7 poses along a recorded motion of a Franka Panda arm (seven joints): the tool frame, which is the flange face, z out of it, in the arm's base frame.
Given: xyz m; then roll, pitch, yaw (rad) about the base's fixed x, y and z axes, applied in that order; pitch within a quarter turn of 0, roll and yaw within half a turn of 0.
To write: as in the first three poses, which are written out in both.
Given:
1: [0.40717 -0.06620 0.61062 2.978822 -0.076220 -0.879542]
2: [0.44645 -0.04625 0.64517 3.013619 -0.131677 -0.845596]
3: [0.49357 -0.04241 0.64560 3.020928 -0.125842 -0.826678]
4: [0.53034 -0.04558 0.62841 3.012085 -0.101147 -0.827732]
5: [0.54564 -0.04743 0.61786 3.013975 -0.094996 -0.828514]
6: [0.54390 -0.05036 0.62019 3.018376 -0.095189 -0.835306]
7: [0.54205 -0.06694 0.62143 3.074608 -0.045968 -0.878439]
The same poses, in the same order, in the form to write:
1: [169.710 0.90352 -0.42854 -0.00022 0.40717 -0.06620 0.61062]
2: [170.233 0.90968 -0.41393 0.03382 0.44645 -0.04625 0.64517]
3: [170.786 0.91374 -0.40493 0.03342 0.49357 -0.04241 0.64560]
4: [170.885 0.91406 -0.40507 0.02026 0.53034 -0.04558 0.62841]
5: [171.124 0.91404 -0.40522 0.01779 0.54564 -0.04743 0.61786]
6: [171.343 0.91269 -0.40823 0.01851 0.54390 -0.05036 0.62019]
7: [175.407 0.90474 -0.42592 0.00656 0.54205 -0.06694 0.62143]
